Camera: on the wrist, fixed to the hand. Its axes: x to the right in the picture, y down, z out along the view.
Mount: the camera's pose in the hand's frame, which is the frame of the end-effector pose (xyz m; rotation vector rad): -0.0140 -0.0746 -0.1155 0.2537 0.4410 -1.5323
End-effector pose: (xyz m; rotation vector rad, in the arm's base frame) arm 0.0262 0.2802 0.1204 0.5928 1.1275 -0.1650
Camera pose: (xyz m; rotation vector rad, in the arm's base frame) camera -0.1031 0.2760 0.0718 -0.1626 1.8056 -1.5613
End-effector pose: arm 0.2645 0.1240 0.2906 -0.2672 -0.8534 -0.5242
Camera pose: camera 0.2911 0.0166 0.2078 0.8123 -0.5424 -1.7896
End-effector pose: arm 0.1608 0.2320 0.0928 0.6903 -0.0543 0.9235
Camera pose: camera 0.1801 0.2575 -0.0417 0.5319 0.8876 -0.4332
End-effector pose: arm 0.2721 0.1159 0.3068 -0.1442 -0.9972 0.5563
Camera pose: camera 0.3899 0.0607 0.2602 0.6702 -0.3722 -0.7410
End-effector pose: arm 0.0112 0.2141 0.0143 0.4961 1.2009 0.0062
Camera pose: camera -0.1160 0.1859 -0.0319 -0.3360 1.7637 -1.4108
